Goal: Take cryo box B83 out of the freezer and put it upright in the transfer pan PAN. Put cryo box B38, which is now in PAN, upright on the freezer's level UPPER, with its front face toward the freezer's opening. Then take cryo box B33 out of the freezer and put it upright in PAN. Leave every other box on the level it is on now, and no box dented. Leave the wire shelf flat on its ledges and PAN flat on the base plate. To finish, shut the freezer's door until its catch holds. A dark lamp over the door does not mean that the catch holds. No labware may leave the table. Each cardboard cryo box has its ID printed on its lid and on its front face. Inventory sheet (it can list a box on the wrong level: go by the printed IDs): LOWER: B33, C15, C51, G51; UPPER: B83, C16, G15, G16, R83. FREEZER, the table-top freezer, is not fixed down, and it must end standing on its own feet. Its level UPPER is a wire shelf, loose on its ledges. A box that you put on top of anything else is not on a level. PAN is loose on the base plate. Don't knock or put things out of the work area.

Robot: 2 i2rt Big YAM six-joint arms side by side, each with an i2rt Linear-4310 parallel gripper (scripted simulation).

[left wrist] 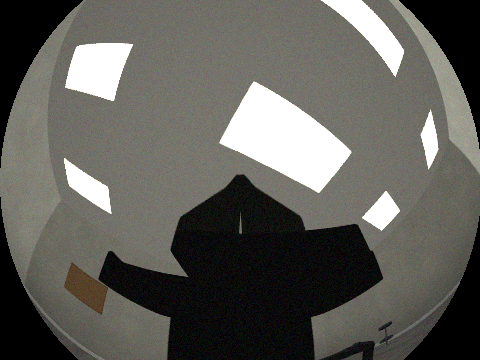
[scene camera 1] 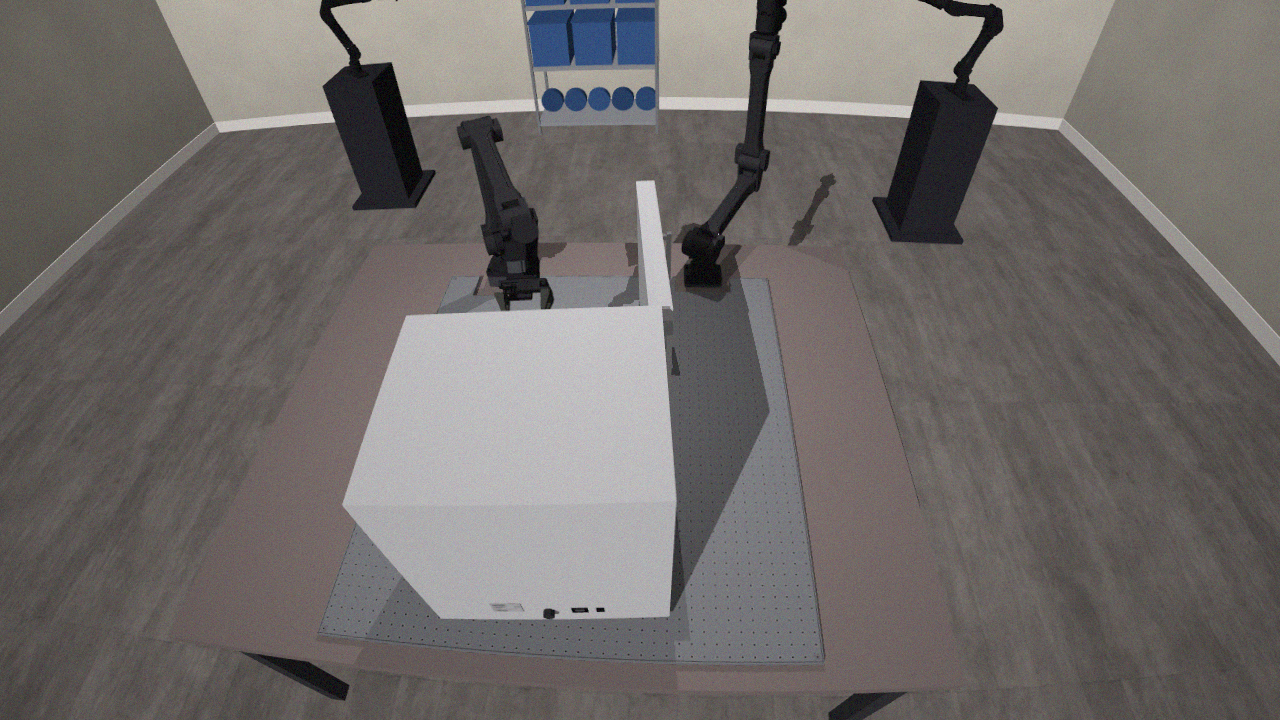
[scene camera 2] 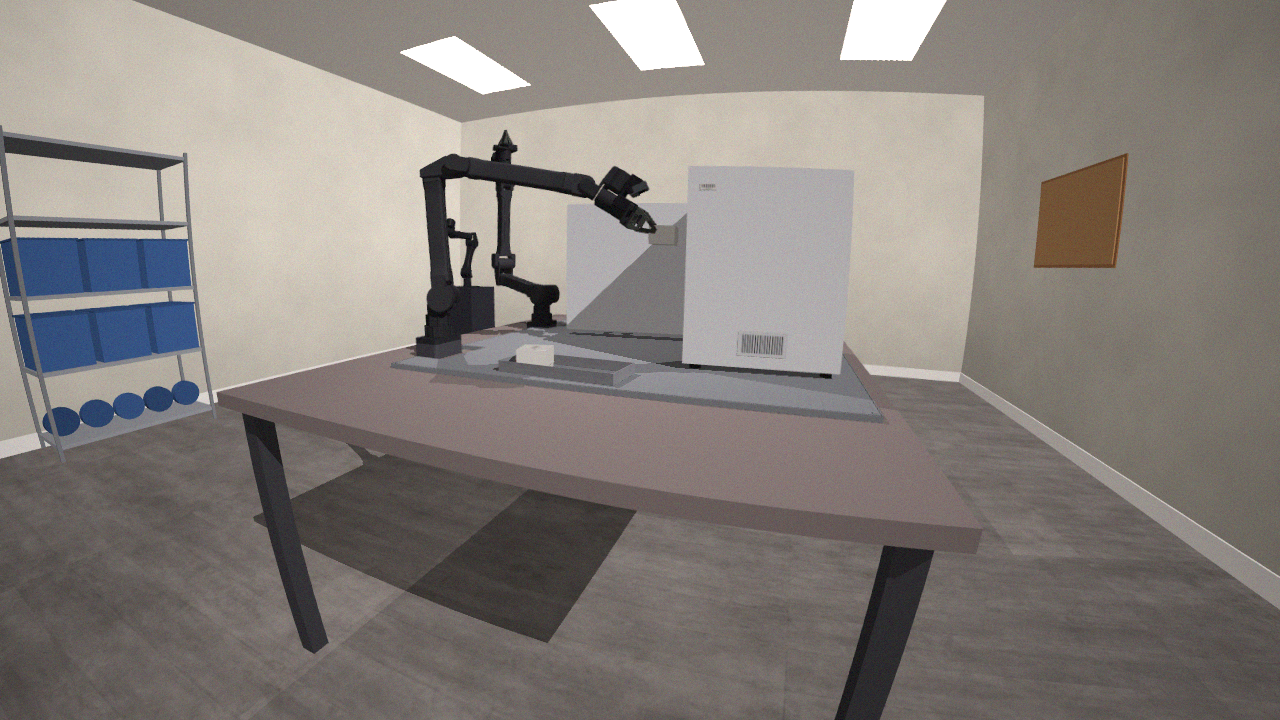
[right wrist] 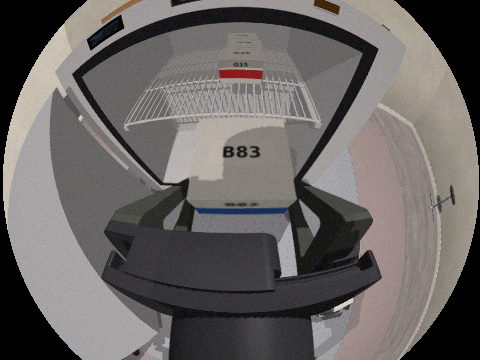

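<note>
A transfer pan and a freezer are visible, along with my left gripper and my right gripper.
</note>
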